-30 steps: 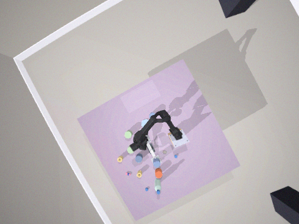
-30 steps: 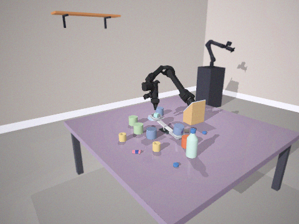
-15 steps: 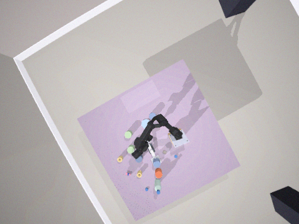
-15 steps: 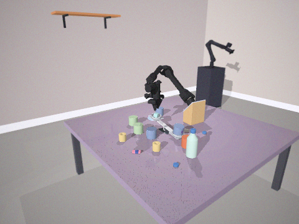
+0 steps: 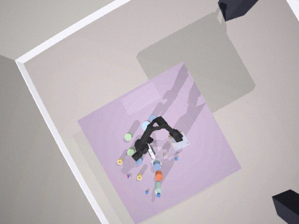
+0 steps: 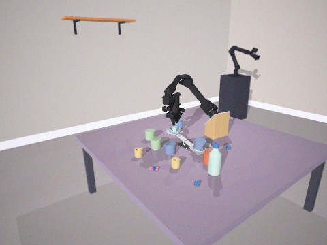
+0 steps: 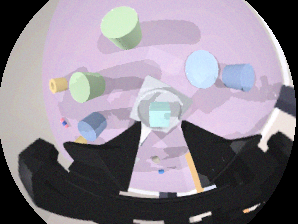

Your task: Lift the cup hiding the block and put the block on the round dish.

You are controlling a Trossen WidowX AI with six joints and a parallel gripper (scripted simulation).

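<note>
My gripper tip is now 3 cm above the teal block. From my gripper tip the other things lie so: pale round dish 6 cm behind, 14 cm to the right, 11 cm below; then orange cylinder 37 cm to the left, 8 cm below.
</note>
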